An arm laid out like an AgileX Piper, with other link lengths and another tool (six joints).
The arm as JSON. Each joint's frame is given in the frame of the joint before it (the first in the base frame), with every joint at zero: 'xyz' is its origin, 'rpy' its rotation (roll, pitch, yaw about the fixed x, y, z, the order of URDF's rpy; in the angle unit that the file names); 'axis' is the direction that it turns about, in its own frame. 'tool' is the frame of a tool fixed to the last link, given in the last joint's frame.
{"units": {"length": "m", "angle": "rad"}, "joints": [
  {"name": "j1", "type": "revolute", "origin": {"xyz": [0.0, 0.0, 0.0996], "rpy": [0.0, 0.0, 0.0]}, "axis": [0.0, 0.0, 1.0]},
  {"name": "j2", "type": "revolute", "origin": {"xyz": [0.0, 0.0, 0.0], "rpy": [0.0, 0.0, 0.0]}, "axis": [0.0, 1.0, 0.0]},
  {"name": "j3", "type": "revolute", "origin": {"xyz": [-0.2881, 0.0, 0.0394], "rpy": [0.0, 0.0, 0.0]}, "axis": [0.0, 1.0, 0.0]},
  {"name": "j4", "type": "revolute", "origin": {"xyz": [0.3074, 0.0, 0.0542], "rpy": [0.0, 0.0, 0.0]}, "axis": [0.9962, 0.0, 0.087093]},
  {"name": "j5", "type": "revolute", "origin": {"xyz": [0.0, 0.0, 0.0], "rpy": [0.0, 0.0, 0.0]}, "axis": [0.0, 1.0, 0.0]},
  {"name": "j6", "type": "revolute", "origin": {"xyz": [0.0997, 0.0, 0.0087], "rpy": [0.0, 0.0, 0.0]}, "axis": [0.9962, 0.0, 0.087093]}
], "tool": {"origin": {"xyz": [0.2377, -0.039, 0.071], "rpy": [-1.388, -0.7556, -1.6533]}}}
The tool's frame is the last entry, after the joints.
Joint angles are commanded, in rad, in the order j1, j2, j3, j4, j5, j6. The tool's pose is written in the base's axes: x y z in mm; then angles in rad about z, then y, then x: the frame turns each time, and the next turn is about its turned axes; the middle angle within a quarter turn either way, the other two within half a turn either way. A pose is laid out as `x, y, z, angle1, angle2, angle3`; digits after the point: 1 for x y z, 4 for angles.
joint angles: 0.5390, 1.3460, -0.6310, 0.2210, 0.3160, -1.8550
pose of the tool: 365.1, 306.9, -23.3, 1.5035, -0.4547, 2.7411
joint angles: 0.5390, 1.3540, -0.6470, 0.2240, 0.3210, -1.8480
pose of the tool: 369.0, 309.6, -19.8, 1.4960, -0.4621, 2.7433
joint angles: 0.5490, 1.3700, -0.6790, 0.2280, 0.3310, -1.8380
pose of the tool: 373.3, 318.7, -13.1, 1.4967, -0.4739, 2.7450
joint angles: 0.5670, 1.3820, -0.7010, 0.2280, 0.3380, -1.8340
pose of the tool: 372.3, 328.8, -9.2, 1.5131, -0.4783, 2.7446
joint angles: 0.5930, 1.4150, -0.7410, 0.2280, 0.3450, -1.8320
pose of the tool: 372.2, 344.7, -6.8, 1.5382, -0.4800, 2.7459
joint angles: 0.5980, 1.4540, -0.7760, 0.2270, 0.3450, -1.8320
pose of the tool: 378.6, 352.0, -8.9, 1.5423, -0.4770, 2.7490
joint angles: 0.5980, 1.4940, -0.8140, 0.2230, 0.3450, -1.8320
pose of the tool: 387.5, 357.7, -10.6, 1.5447, -0.4731, 2.7487
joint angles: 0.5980, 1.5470, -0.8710, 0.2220, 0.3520, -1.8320
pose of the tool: 399.8, 366.6, -11.5, 1.5454, -0.4715, 2.7513
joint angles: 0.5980, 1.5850, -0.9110, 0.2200, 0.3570, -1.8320
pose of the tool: 408.2, 372.6, -13.1, 1.5465, -0.4689, 2.7532
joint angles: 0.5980, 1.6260, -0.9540, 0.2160, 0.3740, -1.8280
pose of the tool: 414.5, 377.8, -17.9, 1.5422, -0.4611, 2.7674
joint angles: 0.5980, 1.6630, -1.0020, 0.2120, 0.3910, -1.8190
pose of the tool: 423.1, 384.2, -18.3, 1.5364, -0.4604, 2.7756
